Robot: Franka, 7 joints.
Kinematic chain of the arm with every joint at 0, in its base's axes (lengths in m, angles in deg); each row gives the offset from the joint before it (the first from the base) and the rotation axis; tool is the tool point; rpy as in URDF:
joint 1: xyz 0 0 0.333 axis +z
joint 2: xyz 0 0 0 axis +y
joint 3: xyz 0 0 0.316 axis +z
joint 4: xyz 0.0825 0 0 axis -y
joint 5: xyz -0.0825 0 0.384 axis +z
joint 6: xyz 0 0 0 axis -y
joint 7: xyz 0.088 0 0 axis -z
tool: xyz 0 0 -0.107 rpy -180 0 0
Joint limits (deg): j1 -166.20..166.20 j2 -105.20..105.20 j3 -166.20..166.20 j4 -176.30..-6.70 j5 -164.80..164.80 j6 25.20..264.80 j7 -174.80..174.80
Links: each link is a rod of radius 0.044 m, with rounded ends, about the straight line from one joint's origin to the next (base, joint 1, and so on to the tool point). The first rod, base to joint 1, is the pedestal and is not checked.
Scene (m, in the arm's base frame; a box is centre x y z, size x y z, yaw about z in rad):
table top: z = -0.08
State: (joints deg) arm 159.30 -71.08 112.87 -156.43 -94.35 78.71 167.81
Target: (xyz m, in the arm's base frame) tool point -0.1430 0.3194 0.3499
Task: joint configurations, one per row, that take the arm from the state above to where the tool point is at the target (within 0.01 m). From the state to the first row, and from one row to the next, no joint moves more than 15 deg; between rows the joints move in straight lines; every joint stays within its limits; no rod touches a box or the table.
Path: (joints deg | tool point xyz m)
1: 146.42 -63.20 102.78 -157.39 -94.72 80.57 167.81 | -0.2643 -0.2567 0.3394
2: 133.54 -55.31 92.69 -158.35 -95.09 82.42 167.81 | -0.3303 -0.1498 0.3738
3: 120.66 -47.43 82.60 -159.30 -95.47 84.28 167.81 | -0.3561 -0.0176 0.3928
4: 107.78 -39.54 72.51 -160.26 -95.84 86.14 167.81 | -0.3315 0.1200 0.3947
5: 94.90 -31.66 62.43 -161.22 -96.21 87.99 167.81 | -0.2567 0.2394 0.3798
6: 82.02 -23.78 52.34 -162.18 -96.58 89.85 167.81 | -0.1430 0.3194 0.3499

